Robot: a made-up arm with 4 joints.
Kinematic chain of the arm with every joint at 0, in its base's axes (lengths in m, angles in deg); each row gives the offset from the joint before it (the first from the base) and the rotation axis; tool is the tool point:
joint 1: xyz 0 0 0.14 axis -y
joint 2: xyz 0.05 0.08 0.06 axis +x
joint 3: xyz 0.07 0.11 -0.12 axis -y
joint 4: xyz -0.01 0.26 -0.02 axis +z
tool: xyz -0.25 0.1 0
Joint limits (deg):
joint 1: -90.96..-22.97
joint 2: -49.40..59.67
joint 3: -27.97..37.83
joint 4: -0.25..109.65
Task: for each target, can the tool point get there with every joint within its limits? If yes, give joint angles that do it. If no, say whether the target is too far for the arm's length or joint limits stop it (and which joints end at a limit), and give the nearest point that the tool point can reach.
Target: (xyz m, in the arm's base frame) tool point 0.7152 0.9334 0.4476
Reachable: no: too far | nearest point 0.3008 0.5706 0.2694 | short by 0.579 m
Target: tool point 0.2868 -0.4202 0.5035
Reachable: no: joint limits stop it (at a limit: joint 2, joint 3) | nearest point 0.1769 0.2227 0.3642 | short by 0.667 m
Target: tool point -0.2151 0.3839 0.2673
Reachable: yes | joints -85.79 -9.28 15.32 27.62
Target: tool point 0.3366 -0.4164 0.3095
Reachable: no: joint limits stop it (at a limit: joint 1, joint 2, joint 3, joint 4) | nearest point 0.0630 0.0332 -0.0095 | short by 0.615 m
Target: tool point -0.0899 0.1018 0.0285
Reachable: yes | joints -56.74 -28.00 16.29 95.61
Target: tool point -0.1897 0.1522 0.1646
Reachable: yes | joints -74.35 -29.56 8.59 66.90
